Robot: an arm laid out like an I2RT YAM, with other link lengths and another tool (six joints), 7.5 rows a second.
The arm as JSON. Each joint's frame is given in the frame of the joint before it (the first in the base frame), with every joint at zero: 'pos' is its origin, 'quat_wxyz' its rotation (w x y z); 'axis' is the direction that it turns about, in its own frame. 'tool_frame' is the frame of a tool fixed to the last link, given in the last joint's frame.
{
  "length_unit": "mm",
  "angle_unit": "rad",
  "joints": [
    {
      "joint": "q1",
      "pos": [
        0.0,
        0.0,
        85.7
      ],
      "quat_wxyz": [
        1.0,
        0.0,
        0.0,
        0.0
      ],
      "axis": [
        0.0,
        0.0,
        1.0
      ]
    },
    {
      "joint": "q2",
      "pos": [
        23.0,
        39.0,
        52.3
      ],
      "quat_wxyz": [
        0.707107,
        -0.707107,
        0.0,
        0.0
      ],
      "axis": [
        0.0,
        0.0,
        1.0
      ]
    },
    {
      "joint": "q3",
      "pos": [
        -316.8,
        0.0,
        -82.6
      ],
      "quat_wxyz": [
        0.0,
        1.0,
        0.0,
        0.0
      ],
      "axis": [
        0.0,
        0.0,
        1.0
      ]
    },
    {
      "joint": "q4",
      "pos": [
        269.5,
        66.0,
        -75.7
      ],
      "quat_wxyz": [
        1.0,
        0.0,
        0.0,
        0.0
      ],
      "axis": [
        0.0,
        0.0,
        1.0
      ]
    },
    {
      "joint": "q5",
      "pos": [
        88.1,
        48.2,
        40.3
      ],
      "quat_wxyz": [
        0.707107,
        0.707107,
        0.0,
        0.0
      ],
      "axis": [
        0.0,
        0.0,
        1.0
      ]
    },
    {
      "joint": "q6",
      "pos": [
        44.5,
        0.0,
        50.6
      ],
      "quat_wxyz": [
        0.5,
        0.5,
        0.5,
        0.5
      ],
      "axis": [
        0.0,
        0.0,
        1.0
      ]
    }
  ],
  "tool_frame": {
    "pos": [
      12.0,
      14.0,
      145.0
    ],
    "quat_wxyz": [
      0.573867,
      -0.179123,
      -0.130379,
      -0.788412
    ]
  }
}
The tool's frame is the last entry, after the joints.
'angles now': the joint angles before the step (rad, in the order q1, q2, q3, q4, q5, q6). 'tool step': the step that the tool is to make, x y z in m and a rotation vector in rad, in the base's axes. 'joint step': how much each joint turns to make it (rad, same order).
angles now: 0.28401, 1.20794, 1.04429, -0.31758, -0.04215, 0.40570
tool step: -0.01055, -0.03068, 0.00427, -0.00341, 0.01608, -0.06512
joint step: -0.06561, -0.04655, 0.00305, -0.06600, -0.00076, 0.00038
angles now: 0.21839, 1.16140, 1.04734, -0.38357, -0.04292, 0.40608
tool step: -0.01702, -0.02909, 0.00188, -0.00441, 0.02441, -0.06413
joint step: -0.06448, -0.05455, 0.00000, -0.07935, -0.00039, -0.00001
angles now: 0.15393, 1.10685, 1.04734, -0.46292, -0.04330, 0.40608
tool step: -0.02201, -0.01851, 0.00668, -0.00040, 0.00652, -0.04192
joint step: -0.04121, -0.06828, 0.00001, -0.07477, 0.00038, 0.00076
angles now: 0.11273, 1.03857, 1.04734, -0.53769, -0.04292, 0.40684
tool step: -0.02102, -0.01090, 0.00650, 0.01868, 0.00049, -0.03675
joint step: -0.02630, -0.06446, -0.00074, -0.06143, -0.00036, 0.02138
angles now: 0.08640, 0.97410, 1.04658, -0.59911, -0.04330, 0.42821
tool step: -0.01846, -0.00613, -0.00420, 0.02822, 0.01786, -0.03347
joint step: -0.01600, -0.05227, -0.01870, -0.04769, 0.00002, 0.03434
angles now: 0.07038, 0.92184, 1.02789, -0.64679, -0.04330, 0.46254
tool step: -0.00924, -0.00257, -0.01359, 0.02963, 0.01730, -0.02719
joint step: -0.00802, -0.03359, -0.04808, 0.00076, 0.00038, 0.03623
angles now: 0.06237, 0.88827, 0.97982, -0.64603, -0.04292, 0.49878
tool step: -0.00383, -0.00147, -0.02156, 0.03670, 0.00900, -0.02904
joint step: -0.00726, -0.03052, -0.08391, 0.04844, -0.00115, 0.04310
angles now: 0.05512, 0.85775, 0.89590, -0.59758, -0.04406, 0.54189
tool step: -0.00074, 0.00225, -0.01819, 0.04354, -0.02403, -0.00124
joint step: -0.01523, -0.03816, -0.09957, 0.08925, -0.03393, 0.02900
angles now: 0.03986, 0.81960, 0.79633, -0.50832, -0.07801, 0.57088
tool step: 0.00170, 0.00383, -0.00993, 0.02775, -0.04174, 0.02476
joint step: -0.01944, -0.02975, -0.08010, 0.09307, -0.05149, 0.00153
